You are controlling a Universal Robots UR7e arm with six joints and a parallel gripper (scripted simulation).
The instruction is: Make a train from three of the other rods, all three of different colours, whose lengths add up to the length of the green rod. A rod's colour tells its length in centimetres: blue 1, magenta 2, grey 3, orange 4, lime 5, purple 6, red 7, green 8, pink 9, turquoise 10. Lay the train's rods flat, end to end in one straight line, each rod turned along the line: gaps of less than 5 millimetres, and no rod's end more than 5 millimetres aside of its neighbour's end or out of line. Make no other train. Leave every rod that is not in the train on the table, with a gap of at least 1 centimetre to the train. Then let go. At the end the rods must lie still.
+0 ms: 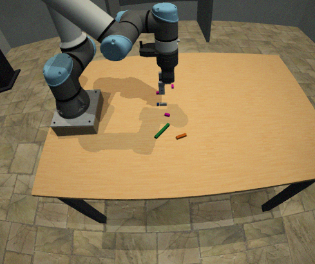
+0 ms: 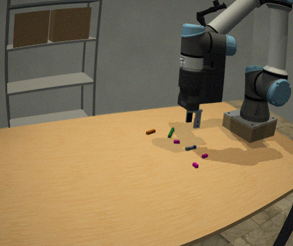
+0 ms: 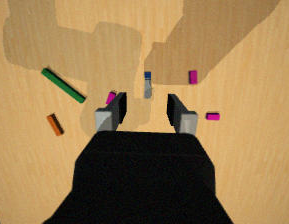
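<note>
Now: the orange rod 40 mm ahead of my hand, 180 mm to the right of it and 100 mm below it. The rest, counted from my hand: grey rod (100 mm below); blue rod (20 mm behind, 100 mm below); green rod (30 mm behind, 140 mm to the right, 100 mm below).
</note>
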